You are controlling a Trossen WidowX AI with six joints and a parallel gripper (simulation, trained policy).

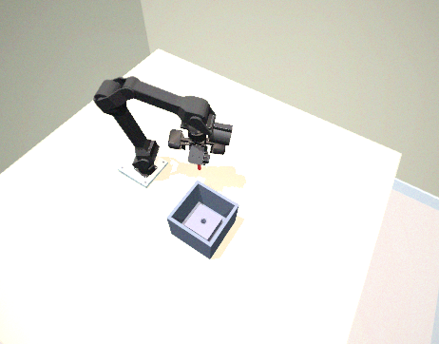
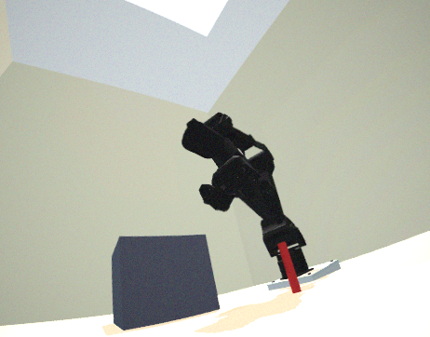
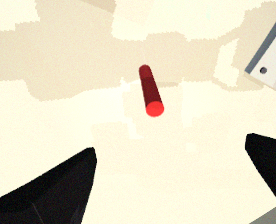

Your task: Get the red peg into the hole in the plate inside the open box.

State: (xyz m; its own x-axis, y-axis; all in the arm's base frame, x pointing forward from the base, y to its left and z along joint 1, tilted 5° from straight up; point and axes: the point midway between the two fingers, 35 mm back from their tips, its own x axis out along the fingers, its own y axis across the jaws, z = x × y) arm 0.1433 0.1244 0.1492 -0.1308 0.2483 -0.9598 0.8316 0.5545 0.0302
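Right now the red peg is 8 cm below my gripper tip. Round my gripper tip: pale plate 17 cm to the right, 17 cm ahead, 7 cm below.
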